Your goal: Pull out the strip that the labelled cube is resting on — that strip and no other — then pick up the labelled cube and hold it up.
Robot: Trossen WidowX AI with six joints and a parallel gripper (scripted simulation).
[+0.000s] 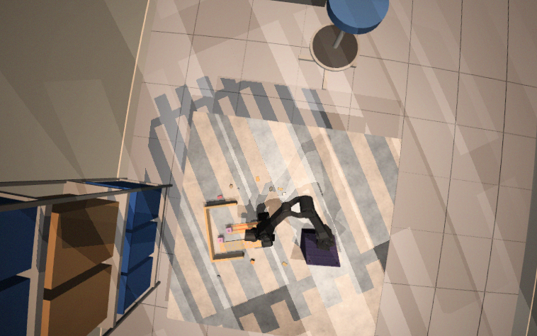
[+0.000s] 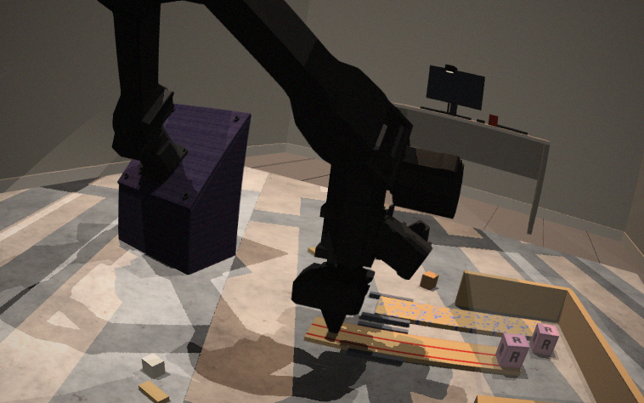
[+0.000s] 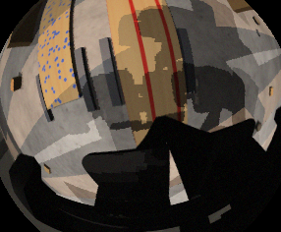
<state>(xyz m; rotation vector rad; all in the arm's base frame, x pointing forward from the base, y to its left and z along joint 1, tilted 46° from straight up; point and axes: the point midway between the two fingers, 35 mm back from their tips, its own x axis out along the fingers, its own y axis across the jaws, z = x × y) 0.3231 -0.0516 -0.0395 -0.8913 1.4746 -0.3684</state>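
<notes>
Right now my gripper tip is 100 mm short of the red-lined strip and 30 mm to the right of it.
</notes>
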